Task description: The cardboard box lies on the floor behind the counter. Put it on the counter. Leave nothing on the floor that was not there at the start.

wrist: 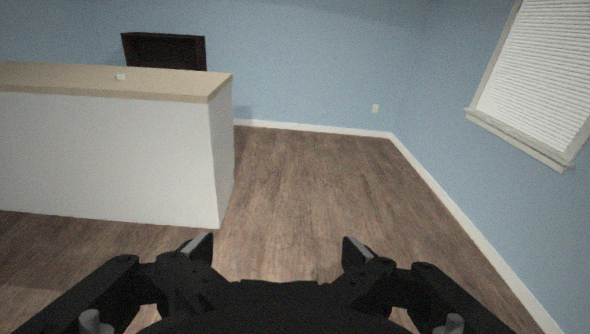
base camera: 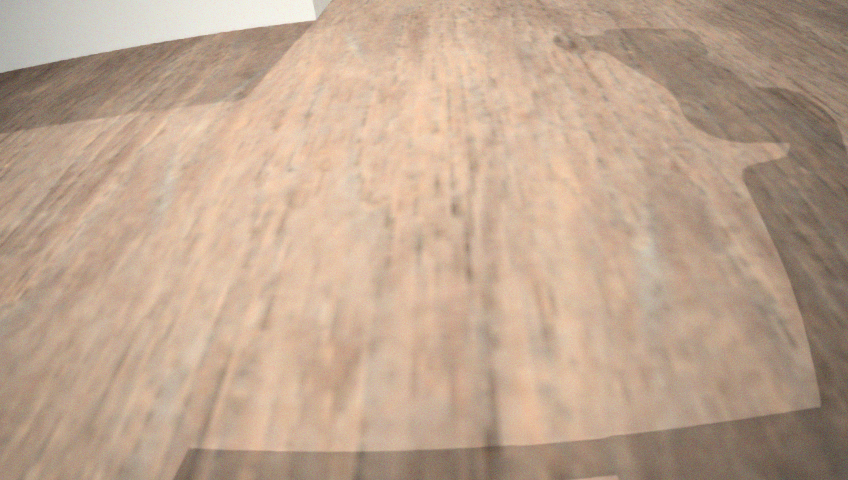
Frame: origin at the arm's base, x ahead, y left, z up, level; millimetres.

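Seen in the pictures: gripper, fingertip midpoint: (wrist: pixel 278 249).
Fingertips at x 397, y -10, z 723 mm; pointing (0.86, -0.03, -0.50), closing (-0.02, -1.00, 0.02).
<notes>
Offsets run from my fingertips to a thing's middle. "spot": to the spot under its first point. Level surfaces: height alone.
The counter (wrist: pixel 115 155) stands at the left in the wrist view, with white sides and a tan top. A small white object @[dx +1287, dy +896, dz -198 mm] (wrist: pixel 120 77) sits on its top. A white surface (base camera: pixel 148 26), likely the counter's side, shows at the top left of the base camera view. My gripper (wrist: pixel 278 249) is open and empty, in front of the counter and a little right of its near corner. The cardboard box does not show in either view; the floor behind the counter is mostly hidden by the counter.
A dark shelf unit (wrist: pixel 164 35) stands beyond the counter against the blue wall (wrist: pixel 310 65). Wood floor @[dz -1120 mm] (wrist: pixel 320 185) runs between the counter's end and the right wall, which has a window with blinds @[spot: dx +1200, dy -1589, dz +80 mm] (wrist: pixel 542 75). The arm's shadow falls on the floor at the right in the base camera view.
</notes>
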